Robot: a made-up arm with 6 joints.
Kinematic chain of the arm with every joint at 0, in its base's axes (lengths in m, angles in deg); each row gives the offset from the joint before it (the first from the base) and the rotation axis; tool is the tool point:
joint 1: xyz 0 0 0.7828 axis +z
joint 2: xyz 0.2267 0 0 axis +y
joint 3: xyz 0 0 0.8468 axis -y
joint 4: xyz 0 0 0.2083 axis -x
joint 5: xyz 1.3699 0 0 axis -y
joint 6: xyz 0.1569 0 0 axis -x
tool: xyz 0 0 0
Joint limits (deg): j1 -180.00..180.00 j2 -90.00..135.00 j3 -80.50..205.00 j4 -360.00..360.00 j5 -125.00..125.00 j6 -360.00..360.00
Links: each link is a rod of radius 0.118 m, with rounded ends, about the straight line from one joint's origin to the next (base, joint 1, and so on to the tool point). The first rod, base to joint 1, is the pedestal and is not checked.
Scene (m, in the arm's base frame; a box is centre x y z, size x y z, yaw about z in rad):
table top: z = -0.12
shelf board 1: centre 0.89 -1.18 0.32 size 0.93 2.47 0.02 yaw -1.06
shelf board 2: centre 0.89 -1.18 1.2 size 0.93 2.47 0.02 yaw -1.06
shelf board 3: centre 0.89 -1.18 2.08 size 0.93 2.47 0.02 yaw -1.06
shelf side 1: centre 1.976 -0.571 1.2 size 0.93 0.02 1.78 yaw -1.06
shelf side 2: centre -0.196 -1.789 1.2 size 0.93 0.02 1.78 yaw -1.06
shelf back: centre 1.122 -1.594 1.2 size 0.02 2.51 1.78 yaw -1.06
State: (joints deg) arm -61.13 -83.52 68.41 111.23 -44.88 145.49
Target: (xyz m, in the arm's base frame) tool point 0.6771 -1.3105 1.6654
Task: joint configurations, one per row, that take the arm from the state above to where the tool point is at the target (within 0.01 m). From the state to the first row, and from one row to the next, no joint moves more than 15 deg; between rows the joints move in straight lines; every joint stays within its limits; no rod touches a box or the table.
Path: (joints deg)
1: -60.22 -83.44 54.17 109.85 -46.70 145.49
2: -59.31 -83.37 39.92 108.46 -48.53 145.49
3: -58.41 -83.29 25.68 107.08 -50.35 145.49
4: -57.50 -83.22 11.44 105.69 -52.17 145.49
5: -56.59 -83.14 -2.81 104.31 -54.00 145.49
6: -55.68 -83.07 -17.05 102.92 -55.82 145.49
7: -54.77 -82.99 -31.29 101.54 -57.64 145.49
8: -53.87 -82.92 -45.54 100.16 -59.47 145.49
9: -52.96 -82.84 -59.78 98.77 -61.29 145.49
10: -54.09 -69.79 -52.57 99.96 -57.72 145.49
11: -55.22 -56.74 -45.36 101.15 -54.14 145.49
12: -56.36 -43.69 -38.16 102.34 -50.57 145.49
13: -57.49 -30.64 -30.95 103.53 -47.00 145.49
14: -58.62 -17.59 -23.74 104.72 -43.42 145.49

